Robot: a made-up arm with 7 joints.
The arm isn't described. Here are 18 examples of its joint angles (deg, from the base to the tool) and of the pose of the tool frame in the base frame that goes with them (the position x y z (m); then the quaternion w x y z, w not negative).
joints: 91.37 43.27 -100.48 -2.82 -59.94 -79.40 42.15
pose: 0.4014 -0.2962 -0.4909 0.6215 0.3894 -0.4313 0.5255
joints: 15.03 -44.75 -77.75 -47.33 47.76 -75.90 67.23
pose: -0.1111 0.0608 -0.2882 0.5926 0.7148 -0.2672 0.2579
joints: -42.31 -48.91 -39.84 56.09 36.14 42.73 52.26
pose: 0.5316 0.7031 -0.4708 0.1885 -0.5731 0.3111 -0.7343
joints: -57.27 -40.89 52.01 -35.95 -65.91 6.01 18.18
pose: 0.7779 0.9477 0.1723 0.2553 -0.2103 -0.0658 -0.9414
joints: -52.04 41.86 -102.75 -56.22 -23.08 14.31 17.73
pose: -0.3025 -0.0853 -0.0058 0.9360 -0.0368 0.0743 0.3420
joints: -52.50 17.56 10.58 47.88 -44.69 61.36 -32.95
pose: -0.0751 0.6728 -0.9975 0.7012 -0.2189 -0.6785 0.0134
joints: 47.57 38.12 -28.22 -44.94 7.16 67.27 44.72
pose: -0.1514 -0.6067 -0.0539 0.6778 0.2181 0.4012 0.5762
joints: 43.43 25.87 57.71 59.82 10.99 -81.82 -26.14
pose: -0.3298 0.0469 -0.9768 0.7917 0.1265 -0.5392 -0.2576
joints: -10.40 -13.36 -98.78 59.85 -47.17 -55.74 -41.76
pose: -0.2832 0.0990 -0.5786 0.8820 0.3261 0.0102 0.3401
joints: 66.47 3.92 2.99 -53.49 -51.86 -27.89 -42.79
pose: -0.7610 -0.4551 -0.5360 0.7426 -0.5615 -0.3625 0.0425
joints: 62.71 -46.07 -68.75 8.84 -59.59 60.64 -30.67
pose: -0.3688 -0.2602 -0.6445 0.0928 0.7861 -0.2467 0.5590
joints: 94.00 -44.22 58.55 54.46 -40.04 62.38 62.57
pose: -0.9654 -0.5237 -0.0515 0.0856 0.9876 -0.0217 -0.1295
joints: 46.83 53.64 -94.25 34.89 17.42 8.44 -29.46
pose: 0.6220 -0.3535 -0.6014 0.0924 0.3590 0.3256 0.8698
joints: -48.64 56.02 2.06 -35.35 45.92 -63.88 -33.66
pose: -0.4531 0.5594 -0.3289 0.6259 -0.6667 0.3400 -0.2195
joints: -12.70 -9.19 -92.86 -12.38 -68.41 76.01 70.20
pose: -0.2504 -0.1097 -0.6016 0.3912 0.8327 0.0574 0.3878
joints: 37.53 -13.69 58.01 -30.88 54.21 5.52 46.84
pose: -0.9028 -0.0570 -0.1528 0.7398 0.6696 -0.0346 -0.0564
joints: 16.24 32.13 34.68 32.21 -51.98 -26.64 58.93
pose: -0.4095 0.3602 -0.9021 0.2577 0.3302 -0.8262 -0.3767
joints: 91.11 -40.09 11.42 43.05 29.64 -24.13 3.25
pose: -0.5487 -0.5677 -0.5060 0.3577 0.8777 0.0854 0.3074
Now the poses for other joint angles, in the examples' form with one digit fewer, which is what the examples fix.
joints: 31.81 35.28 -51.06 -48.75 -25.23 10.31 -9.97
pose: -0.358 -0.581 -0.192 0.640 -0.313 -0.235 0.662
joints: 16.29 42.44 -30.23 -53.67 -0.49 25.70 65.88
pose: -0.636 -0.232 -0.138 0.962 0.178 -0.058 0.201
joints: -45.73 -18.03 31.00 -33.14 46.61 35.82 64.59
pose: -0.331 0.811 -0.185 0.432 0.784 -0.350 -0.277
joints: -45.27 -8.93 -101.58 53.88 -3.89 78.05 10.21
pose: 0.304 0.366 -0.910 0.242 -0.701 0.168 -0.650
